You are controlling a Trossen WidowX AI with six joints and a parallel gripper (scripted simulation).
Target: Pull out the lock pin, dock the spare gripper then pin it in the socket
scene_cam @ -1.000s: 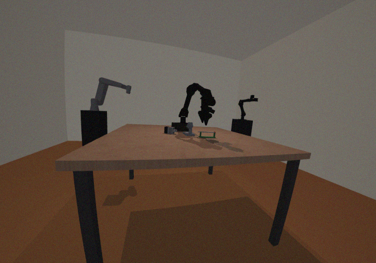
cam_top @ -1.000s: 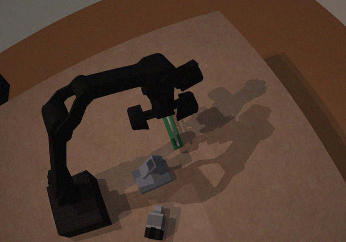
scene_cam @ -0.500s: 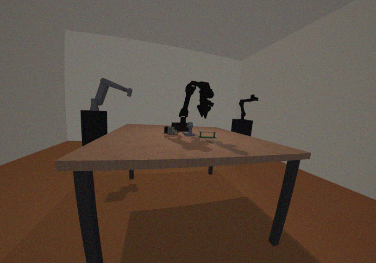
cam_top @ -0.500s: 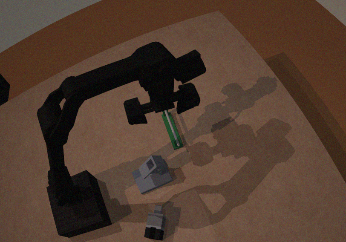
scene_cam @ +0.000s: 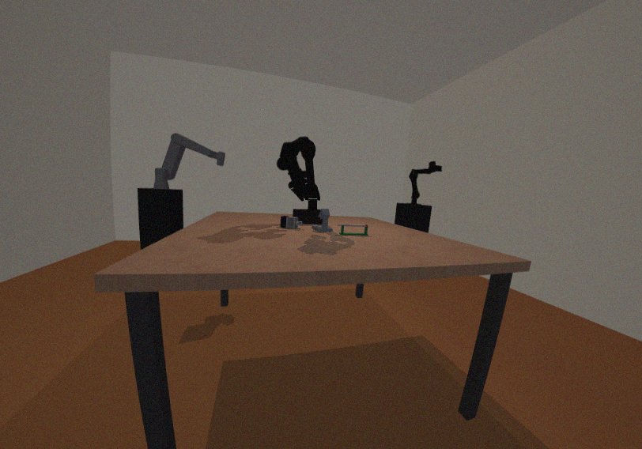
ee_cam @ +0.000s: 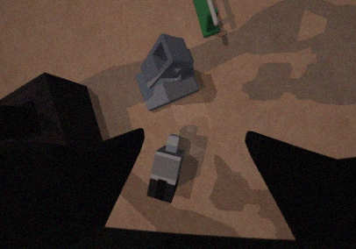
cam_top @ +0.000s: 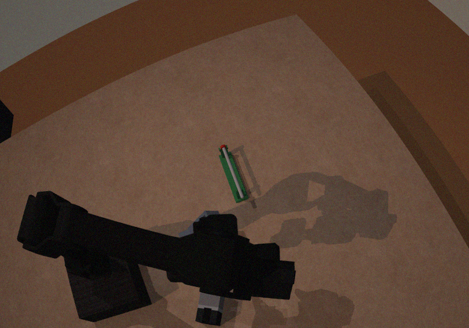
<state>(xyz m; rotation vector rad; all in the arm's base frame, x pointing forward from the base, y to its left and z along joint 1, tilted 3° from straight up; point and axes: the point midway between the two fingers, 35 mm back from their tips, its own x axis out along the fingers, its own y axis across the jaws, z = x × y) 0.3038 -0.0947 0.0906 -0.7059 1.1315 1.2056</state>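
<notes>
My gripper tip is now 7 cm past the spare gripper, 5 cm to the left of it and 12 cm above it. Round my gripper tip: green cradle 7 cm ahead, 24 cm to the left, 13 cm below; then grey mount 2 cm behind, 11 cm to the left, 10 cm below.
</notes>
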